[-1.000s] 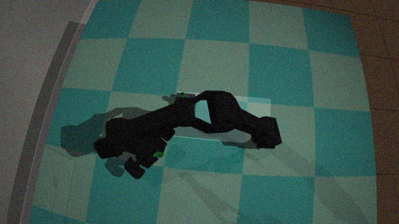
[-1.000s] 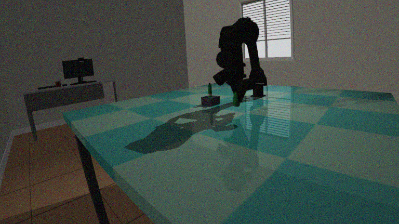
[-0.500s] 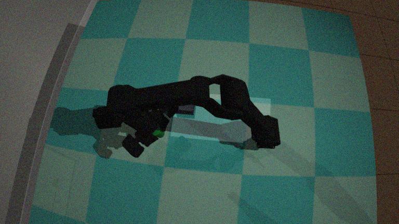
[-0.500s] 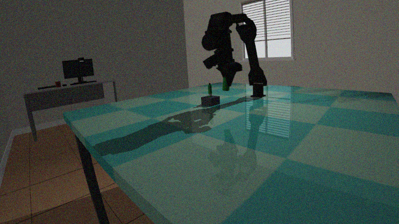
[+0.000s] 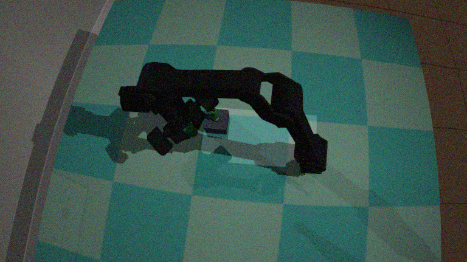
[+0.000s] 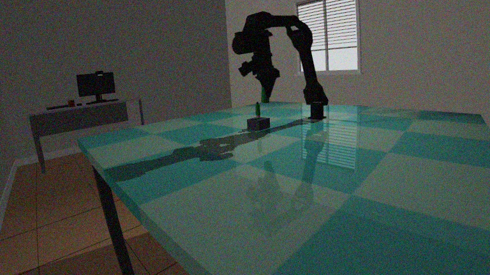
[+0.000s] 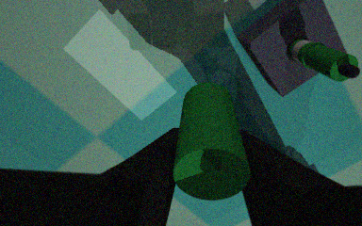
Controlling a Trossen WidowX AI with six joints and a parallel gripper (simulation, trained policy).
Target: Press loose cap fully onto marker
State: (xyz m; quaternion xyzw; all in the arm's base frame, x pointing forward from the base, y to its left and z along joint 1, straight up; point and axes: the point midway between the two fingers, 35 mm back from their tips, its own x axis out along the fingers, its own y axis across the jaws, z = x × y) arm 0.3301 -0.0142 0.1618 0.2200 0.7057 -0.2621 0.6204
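Now: gripper tip 40 mm past the dark holder block, 80 mm to the left of it and 110 mm above it. Round my gripper tip: green cap (10 mm ahead, 10 mm above).
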